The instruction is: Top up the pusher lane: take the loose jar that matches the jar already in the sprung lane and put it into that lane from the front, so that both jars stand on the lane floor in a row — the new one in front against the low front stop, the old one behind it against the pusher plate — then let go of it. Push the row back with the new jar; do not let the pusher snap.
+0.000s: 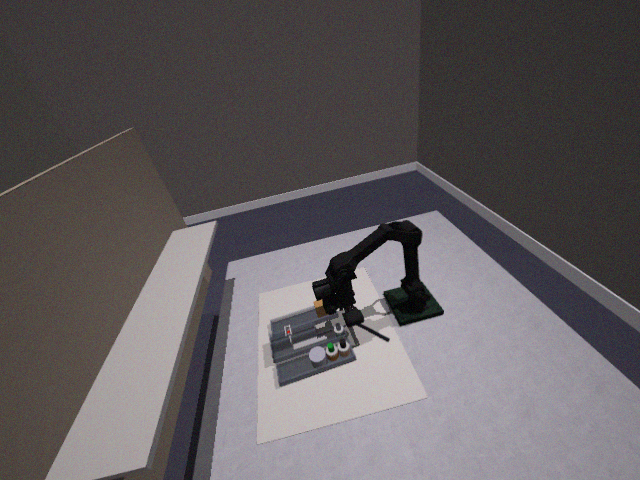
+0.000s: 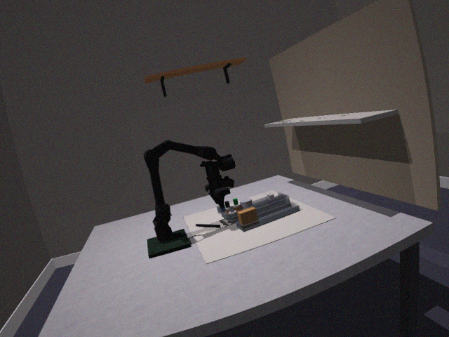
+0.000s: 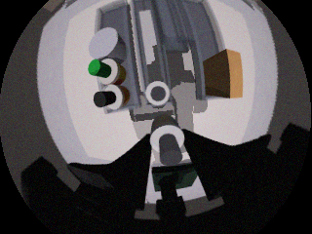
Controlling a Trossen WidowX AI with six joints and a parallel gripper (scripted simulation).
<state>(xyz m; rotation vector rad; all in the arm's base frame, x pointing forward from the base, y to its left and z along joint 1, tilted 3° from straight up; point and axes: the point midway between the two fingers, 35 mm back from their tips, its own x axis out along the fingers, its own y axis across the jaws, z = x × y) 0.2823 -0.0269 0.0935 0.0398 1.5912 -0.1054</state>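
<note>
Now: gripper tip 80 mm above the black rod, 70 mm past it and 40 mm to the right of it. Round my gripper tip: grey lane rack 190 mm ahead, 60 mm below, 40 mm to the right; then orange box 130 mm to the right, 60 mm ahead, 40 mm below.
</note>
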